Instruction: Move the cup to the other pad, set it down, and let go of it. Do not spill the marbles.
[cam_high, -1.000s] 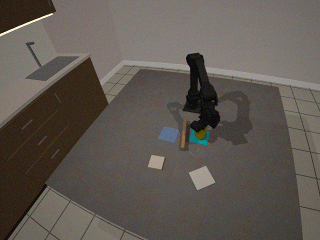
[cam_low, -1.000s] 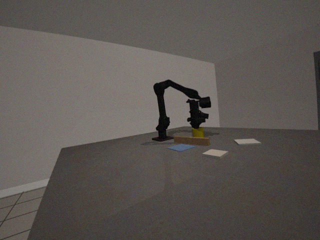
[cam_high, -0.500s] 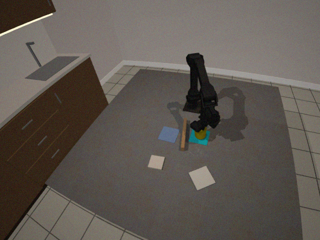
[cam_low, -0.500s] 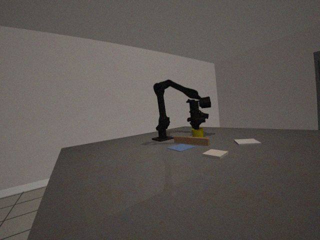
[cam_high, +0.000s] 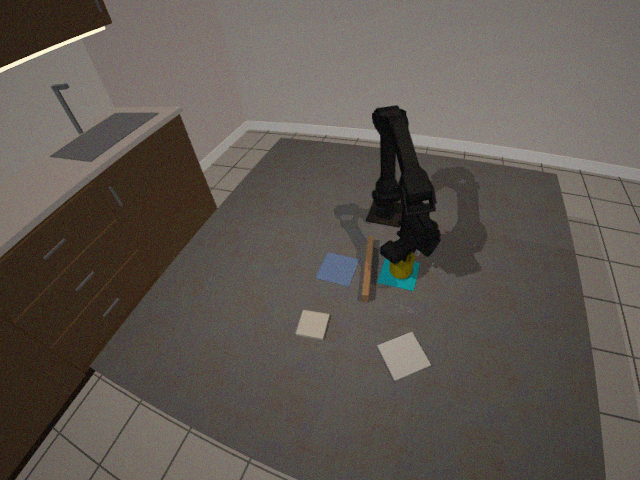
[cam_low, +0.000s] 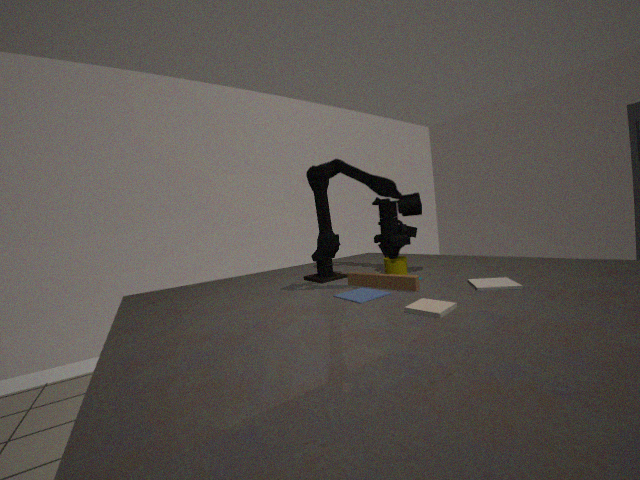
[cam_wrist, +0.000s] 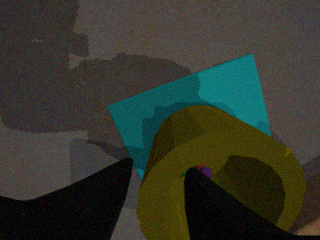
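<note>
Right now the yellow cup is 2 cm ahead of my gripper tip, 1 cm to the right of it and 1 cm below it. Also, from my gripper tip: teal pad (3 cm ahead, 1 cm to the right, 5 cm below); then wooden bar (7 cm ahead, 10 cm to the right, 3 cm below); then purple marble (3 cm ahead, 2 cm to the right, 3 cm below).
</note>
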